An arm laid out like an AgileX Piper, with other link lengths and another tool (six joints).
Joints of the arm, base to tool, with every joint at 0 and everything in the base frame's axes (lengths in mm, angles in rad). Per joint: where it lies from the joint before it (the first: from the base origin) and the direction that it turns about. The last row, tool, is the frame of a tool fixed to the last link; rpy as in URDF.
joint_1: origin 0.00 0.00 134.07 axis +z
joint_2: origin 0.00 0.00 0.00 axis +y
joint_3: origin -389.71 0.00 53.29 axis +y
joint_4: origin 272.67 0.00 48.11 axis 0.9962 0 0.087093
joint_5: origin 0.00 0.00 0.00 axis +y
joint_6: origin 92.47 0.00 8.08 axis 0.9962 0 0.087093
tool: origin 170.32 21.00 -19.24 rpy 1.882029 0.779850 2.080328
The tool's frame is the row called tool.
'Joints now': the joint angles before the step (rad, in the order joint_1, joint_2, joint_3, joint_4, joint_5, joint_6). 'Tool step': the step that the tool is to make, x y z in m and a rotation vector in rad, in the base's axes. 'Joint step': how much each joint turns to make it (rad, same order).
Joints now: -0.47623, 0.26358, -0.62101, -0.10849, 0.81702, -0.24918
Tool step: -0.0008, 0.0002, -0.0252, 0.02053, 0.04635, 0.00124
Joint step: 0.00051, -0.00452, 0.05482, -0.00064, 0.00010, -0.00261
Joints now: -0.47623, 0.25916, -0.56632, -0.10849, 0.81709, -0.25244
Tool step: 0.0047, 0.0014, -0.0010, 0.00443, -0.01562, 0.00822
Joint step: -0.00004, -0.00008, 0.01431, 0.01417, -0.02629, -0.00112
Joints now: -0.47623, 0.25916, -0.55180, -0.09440, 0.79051, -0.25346
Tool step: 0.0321, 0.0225, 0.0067, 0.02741, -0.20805, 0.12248
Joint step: 0.07068, -0.05579, 0.11494, 0.12884, -0.23548, -0.00463
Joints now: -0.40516, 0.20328, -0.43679, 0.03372, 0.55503, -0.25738
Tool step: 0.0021, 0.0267, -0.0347, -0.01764, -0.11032, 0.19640
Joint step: 0.19763, -0.14442, 0.17483, 0.01518, -0.14086, 0.00023
